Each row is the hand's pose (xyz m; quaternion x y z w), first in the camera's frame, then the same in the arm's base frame.
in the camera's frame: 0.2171 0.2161 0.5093 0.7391 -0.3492 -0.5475 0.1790
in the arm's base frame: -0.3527 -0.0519 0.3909 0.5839 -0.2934 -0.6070 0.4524
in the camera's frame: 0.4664 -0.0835 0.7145 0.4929 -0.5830 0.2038 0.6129
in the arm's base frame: 0.0398 -0.2027 0.5222 0.4788 -0.3101 0.2589 0.7795
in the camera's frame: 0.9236 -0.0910 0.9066 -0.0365 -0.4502 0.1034 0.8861
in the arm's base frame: 0.5113 -0.0622 0.4594 -0.1117 -0.2049 0.2986 0.9254
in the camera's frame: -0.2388 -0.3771 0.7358 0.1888 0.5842 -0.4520 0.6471
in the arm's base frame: -0.4623 -0.5692 0.9666 -0.1163 0.6482 -0.4951 0.5667
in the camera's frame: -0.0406 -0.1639 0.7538 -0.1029 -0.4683 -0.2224 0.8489
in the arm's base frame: -0.3538 -0.3385 0.8250 -0.2421 -0.2973 0.0041 0.9236
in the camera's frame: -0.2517 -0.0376 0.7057 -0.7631 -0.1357 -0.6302 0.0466
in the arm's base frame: -0.5949 -0.2761 0.8533 -0.8617 -0.3263 -0.3880 0.0192
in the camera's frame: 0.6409 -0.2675 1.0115 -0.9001 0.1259 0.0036 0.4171
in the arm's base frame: 0.3674 -0.2240 0.7336 -0.9421 0.1042 0.2445 0.2045
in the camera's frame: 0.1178 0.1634 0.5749 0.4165 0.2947 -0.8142 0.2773
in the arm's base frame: -0.3948 -0.0889 0.5084 0.1170 0.2513 -0.8865 0.3706
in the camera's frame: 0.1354 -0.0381 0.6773 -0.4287 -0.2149 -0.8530 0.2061
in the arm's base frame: -0.2738 -0.2278 0.6406 -0.6157 -0.3616 -0.6432 0.2766
